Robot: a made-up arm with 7 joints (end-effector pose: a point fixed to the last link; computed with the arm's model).
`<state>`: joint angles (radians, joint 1 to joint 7).
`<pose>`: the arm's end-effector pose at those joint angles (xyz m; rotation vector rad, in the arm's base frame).
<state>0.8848 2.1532 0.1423 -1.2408 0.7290 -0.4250 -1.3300</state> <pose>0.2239 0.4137 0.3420 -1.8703 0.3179 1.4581</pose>
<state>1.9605 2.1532 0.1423 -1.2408 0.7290 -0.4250 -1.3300</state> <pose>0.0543 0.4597 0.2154 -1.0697 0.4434 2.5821</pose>
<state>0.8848 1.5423 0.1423 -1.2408 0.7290 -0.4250 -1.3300</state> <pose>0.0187 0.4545 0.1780 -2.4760 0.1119 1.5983</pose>
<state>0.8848 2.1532 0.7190 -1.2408 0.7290 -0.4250 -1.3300</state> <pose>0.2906 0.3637 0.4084 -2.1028 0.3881 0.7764</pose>
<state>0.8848 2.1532 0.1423 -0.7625 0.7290 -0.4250 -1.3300</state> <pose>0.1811 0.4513 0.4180 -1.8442 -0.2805 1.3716</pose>
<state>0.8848 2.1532 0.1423 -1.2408 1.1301 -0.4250 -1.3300</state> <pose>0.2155 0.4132 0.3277 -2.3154 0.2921 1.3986</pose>
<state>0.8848 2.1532 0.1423 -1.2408 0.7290 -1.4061 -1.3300</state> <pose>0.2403 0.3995 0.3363 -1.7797 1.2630 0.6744</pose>
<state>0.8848 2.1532 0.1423 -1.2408 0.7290 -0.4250 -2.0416</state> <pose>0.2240 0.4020 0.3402 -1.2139 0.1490 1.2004</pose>
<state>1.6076 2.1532 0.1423 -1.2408 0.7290 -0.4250 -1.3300</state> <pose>0.1250 0.4520 0.2366 -1.3931 0.4099 2.2434</pose>
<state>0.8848 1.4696 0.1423 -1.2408 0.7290 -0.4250 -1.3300</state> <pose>-0.0041 0.4489 0.1561 -2.5489 0.0821 1.6097</pose>
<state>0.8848 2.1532 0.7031 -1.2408 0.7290 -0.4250 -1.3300</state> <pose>0.2895 0.3652 0.4061 -2.0984 0.3865 0.7957</pose>
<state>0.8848 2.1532 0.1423 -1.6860 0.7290 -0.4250 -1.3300</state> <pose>0.2358 0.3509 0.2806 -1.8149 0.8857 1.4792</pose>
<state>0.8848 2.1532 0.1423 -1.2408 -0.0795 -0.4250 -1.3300</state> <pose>0.2455 0.3980 0.3611 -0.9916 0.3332 1.4333</pose>
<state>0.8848 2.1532 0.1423 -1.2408 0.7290 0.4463 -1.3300</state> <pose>0.2068 0.4092 0.3514 -1.6340 -0.6559 1.9670</pose>
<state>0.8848 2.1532 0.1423 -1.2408 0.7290 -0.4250 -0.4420</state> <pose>0.2191 0.4251 0.3343 2.5443 -0.5270 -1.5640</pose>
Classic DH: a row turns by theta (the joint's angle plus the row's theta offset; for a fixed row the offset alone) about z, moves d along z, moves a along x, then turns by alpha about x. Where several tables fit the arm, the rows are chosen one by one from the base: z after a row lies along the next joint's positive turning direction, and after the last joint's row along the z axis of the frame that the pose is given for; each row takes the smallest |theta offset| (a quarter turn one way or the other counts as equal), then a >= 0, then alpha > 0; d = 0 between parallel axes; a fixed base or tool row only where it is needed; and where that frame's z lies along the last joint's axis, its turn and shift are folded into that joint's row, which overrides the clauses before.
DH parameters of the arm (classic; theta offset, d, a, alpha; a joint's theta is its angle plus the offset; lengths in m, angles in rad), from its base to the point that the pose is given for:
base (fixed): 0 0.271 0.0262 -1.2217
joint 1: -1.5708 -0.0164 0.0011 -1.5708
joint 2: 1.2217 -0.0032 -0.0223 1.5708
joint 3: 1.5708 -0.3221 0.0208 -1.5708
joint 4: 0 -0.0306 -0.0225 1.5708
joint 5: 0 -0.1756 -0.0211 -1.5708
joint 6: 0 -0.0027 -0.0217 1.5708
joint 7: 0.1289 -0.0031 -0.0162 0.9727
tool (fixed): -1.0692 -0.0061 0 0

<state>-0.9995 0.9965 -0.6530 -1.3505 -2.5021 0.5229 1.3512</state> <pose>0.3848 0.1420 0.2696 -2.2068 0.9494 -0.1897</pose>
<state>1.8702 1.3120 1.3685 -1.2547 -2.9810 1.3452 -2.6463</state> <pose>-0.0370 0.3918 0.3651 1.9909 -0.9646 -1.0564</pose>
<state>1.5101 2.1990 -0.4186 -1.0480 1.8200 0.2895 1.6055</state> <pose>0.0368 0.4219 0.2874 1.1923 1.0808 1.0872</pose>
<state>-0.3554 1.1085 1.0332 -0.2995 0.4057 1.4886 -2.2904</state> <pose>0.1808 0.4278 0.0971 1.2385 -0.1329 -1.6335</pose>
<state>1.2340 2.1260 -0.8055 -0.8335 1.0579 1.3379 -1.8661</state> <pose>0.0444 0.4433 0.3991 1.1542 -1.7323 2.2019</pose>
